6 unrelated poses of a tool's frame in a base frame.
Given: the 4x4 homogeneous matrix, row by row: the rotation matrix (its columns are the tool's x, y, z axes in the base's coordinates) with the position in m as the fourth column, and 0 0 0 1 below. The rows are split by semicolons.
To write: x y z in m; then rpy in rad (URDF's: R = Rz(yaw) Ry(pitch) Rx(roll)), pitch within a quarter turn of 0, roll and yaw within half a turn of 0. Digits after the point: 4 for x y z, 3 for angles.
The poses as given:
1: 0.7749, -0.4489, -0.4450, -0.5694; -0.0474, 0.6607, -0.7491, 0.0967; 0.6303, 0.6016, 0.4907, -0.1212; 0, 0, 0, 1
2: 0.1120, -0.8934, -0.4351, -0.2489; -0.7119, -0.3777, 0.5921, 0.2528; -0.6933, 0.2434, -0.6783, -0.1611; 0, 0, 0, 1
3: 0.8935, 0.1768, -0.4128, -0.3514; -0.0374, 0.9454, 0.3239, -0.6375; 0.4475, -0.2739, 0.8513, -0.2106; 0, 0, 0, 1
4: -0.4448, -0.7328, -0.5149, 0.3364; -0.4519, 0.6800, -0.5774, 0.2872; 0.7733, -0.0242, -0.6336, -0.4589; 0, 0, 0, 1
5: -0.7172, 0.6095, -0.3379, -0.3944; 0.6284, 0.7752, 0.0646, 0.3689; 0.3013, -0.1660, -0.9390, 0.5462; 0, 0, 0, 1
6: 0.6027, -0.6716, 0.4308, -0.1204; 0.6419, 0.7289, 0.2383, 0.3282; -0.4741, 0.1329, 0.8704, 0.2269; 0, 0, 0, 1
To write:
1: -0.5694, 0.0967, -0.1212, 0.887, -0.682, -0.061
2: -0.2489, 0.2528, -0.1611, 2.797, 0.766, -1.415
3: -0.3514, -0.6375, -0.2106, -0.311, -0.464, -0.042
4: 0.3364, 0.2872, -0.4589, -3.103, -0.884, -2.348
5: -0.3944, 0.3689, 0.5462, -2.967, -0.306, 2.422
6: -0.1204, 0.3282, 0.2269, 0.152, 0.494, 0.817
